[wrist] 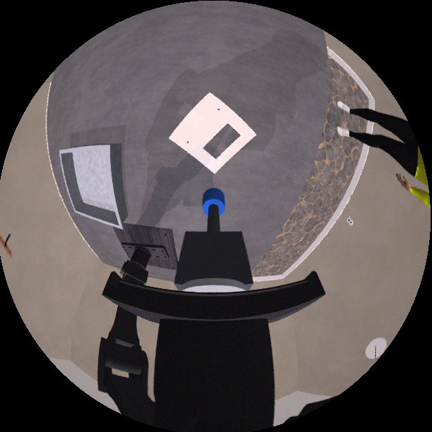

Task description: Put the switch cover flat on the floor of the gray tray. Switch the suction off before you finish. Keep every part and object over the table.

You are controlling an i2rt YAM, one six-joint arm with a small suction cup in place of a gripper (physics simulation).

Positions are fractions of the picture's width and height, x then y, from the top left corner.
switch cover: 0.47,0.28
gray tray: 0.22,0.41
